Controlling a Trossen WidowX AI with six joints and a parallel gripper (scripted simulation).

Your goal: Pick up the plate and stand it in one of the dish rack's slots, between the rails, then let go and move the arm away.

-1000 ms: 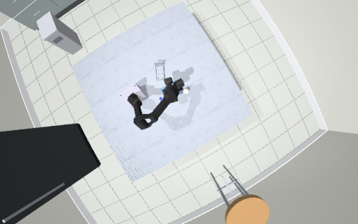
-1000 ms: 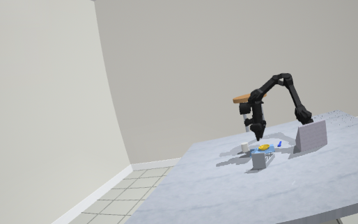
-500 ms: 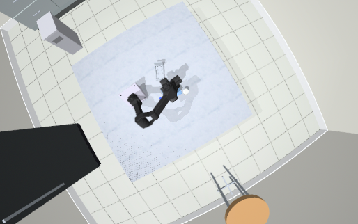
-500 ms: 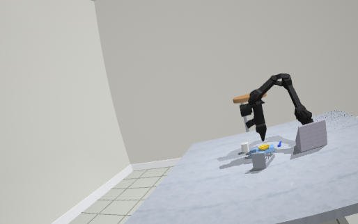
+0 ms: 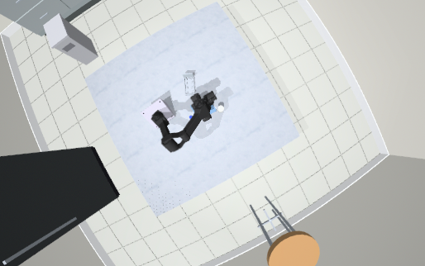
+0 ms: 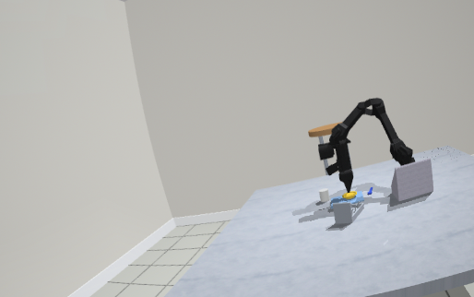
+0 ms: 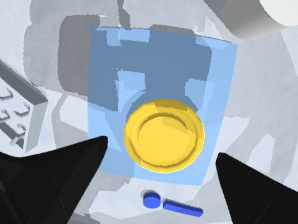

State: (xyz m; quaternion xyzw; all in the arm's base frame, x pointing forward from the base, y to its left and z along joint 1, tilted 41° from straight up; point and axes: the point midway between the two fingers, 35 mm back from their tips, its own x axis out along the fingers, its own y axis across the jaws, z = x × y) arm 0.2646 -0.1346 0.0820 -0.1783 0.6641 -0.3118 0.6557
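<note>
The yellow plate is 30 mm below my gripper tip. Round my gripper tip: white cup (110 mm ahead, 80 mm to the right, 20 mm below); blue spoon (110 mm behind, 40 mm below, 10 mm to the right); grey dish rack (200 mm to the left, 40 mm ahead, 20 mm below).
</note>
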